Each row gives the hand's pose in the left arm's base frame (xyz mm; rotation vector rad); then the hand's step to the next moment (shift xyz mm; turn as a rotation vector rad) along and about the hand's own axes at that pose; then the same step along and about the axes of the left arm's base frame.
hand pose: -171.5 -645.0 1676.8 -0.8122 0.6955 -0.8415
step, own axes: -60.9 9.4 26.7 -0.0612 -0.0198 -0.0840
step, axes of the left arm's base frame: -5.3 64.4 18.5 -0.1037 0.0155 -0.0137
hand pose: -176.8 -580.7 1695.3 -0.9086 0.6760 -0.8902
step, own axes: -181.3 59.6 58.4 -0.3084 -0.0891 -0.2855
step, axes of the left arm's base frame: -18.2 198.7 -2.4 -0.4082 0.1332 -0.0149
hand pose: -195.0 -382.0 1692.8 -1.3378 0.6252 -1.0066
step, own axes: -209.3 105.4 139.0 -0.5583 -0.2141 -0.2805
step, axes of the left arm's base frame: 45.6 243.1 -114.2 -0.5493 0.3609 0.0647
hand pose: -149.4 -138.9 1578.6 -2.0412 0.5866 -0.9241
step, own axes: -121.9 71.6 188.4 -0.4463 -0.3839 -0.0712
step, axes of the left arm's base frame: 64.2 130.6 -185.2 -0.3030 0.4830 0.1627
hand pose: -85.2 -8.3 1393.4 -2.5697 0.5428 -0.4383
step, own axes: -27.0 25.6 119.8 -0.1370 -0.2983 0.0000
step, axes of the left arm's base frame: 16.1 37.0 -118.8 -0.0311 0.3026 0.1233
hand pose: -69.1 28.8 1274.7 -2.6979 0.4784 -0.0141
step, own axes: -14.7 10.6 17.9 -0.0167 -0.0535 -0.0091
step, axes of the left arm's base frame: -15.9 2.6 -19.7 0.0011 0.0482 0.0300
